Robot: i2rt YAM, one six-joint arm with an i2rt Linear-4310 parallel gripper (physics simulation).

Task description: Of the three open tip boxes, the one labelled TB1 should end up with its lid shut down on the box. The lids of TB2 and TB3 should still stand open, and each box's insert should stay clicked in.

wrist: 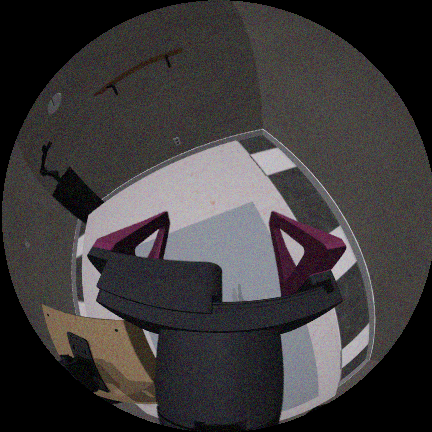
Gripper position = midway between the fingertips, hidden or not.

Observation:
In view: the gripper (219,216) and a grey-blue mat (237,240).

